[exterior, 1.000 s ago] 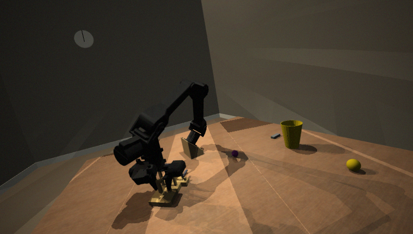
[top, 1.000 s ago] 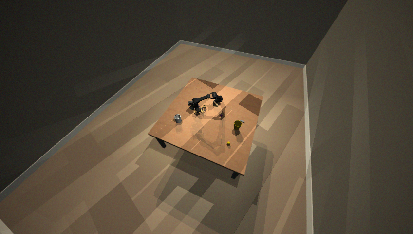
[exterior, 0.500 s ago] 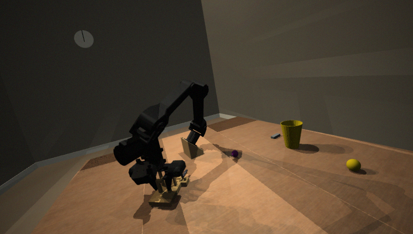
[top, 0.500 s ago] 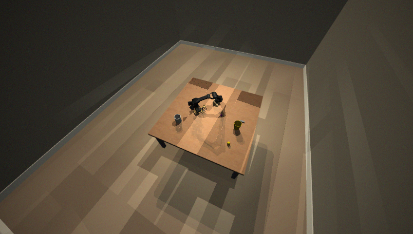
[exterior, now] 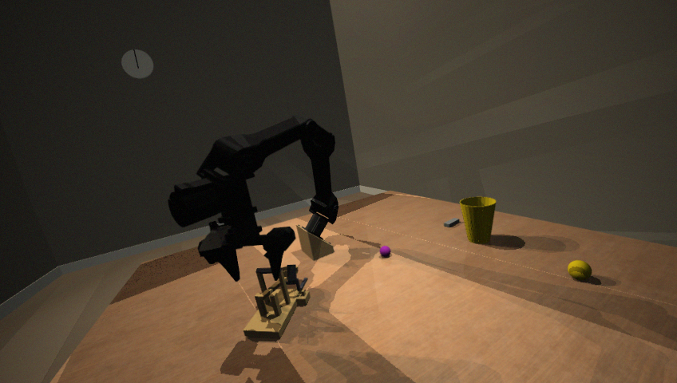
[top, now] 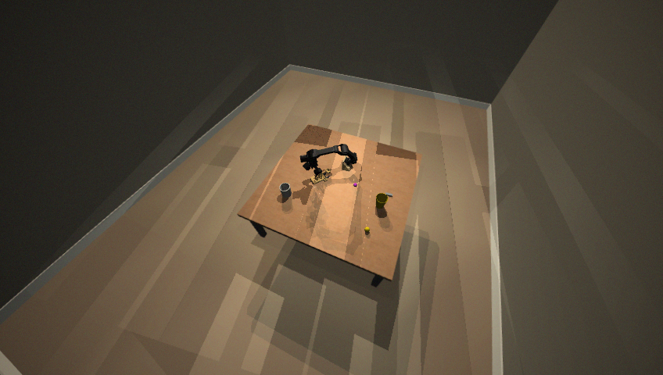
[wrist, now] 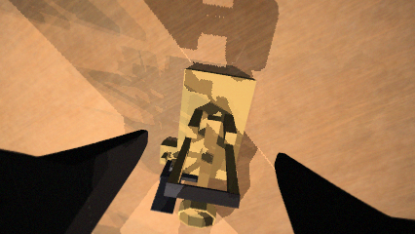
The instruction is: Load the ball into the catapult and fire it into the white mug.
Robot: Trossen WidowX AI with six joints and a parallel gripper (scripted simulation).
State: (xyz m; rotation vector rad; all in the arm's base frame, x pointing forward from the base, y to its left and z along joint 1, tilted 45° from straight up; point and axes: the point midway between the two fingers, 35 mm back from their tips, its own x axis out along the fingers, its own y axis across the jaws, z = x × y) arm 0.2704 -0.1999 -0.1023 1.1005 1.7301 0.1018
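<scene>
The purple ball lies 36 cm to the left of my gripper tip, 10 cm below it and 7 cm behind it. Round my gripper tip: yellow cup (61 cm to the left, 8 cm below, 6 cm ahead); then wooden catapult (6 cm to the left, 6 cm below, 5 cm behind); then white mug (23 cm ahead, 17 cm to the right, 8 cm below).
</scene>
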